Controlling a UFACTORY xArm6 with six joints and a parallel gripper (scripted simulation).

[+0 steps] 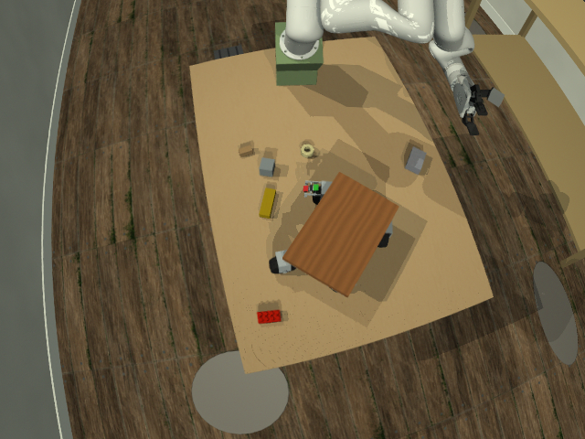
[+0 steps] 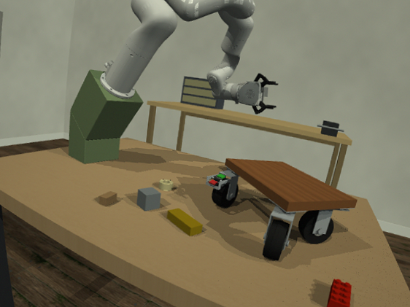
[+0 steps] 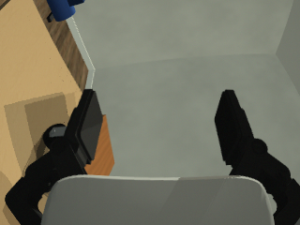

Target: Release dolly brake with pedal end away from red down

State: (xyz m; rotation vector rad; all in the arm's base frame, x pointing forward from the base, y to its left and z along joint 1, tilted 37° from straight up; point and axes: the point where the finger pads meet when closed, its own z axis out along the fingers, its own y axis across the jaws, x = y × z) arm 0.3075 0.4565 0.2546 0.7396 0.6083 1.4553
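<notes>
The brake pedal lies 1 cm ahead of my hand, 48 cm to the right of it and 25 cm below it. Also, from my hand: cream ring 16 cm behind, 45 cm to the right, 32 cm below; then yellow block 61 cm to the right, 32 cm below; then grey cube 12 cm behind, 59 cm to the right, 31 cm below.
</notes>
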